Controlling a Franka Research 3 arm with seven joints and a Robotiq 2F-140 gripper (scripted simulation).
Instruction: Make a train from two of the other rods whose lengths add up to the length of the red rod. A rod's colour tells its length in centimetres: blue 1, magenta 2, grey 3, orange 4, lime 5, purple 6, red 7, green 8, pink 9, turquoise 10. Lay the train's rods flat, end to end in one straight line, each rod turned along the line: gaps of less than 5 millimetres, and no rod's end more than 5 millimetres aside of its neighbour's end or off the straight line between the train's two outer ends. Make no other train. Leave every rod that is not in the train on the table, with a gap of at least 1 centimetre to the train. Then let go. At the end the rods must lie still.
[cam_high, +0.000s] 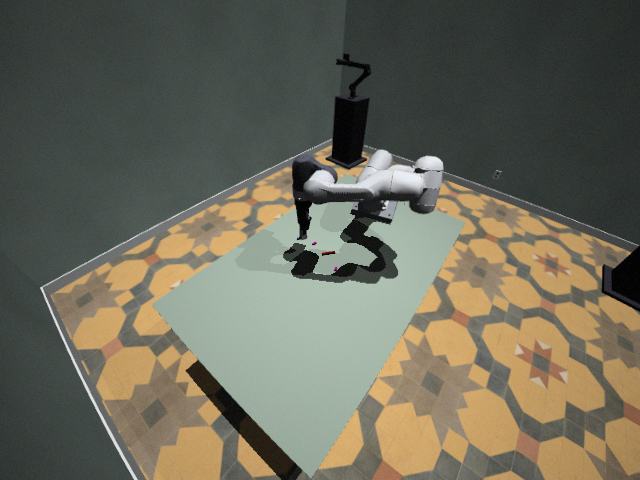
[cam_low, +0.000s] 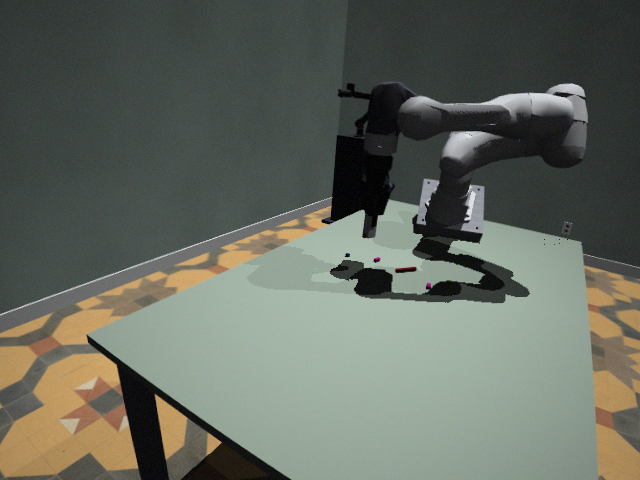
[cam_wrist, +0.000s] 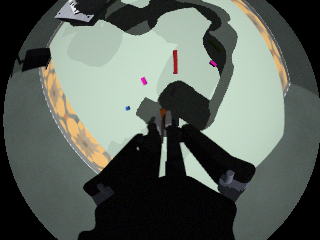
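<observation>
My hand is 20 mm past the grey rod, 40 mm to the right of it and 140 mm above it. Round my hand: red rod (90 mm behind, 90 mm to the left, 140 mm below); blue rod (60 mm behind, 100 mm to the right, 140 mm below); orange rod (30 mm below).
</observation>
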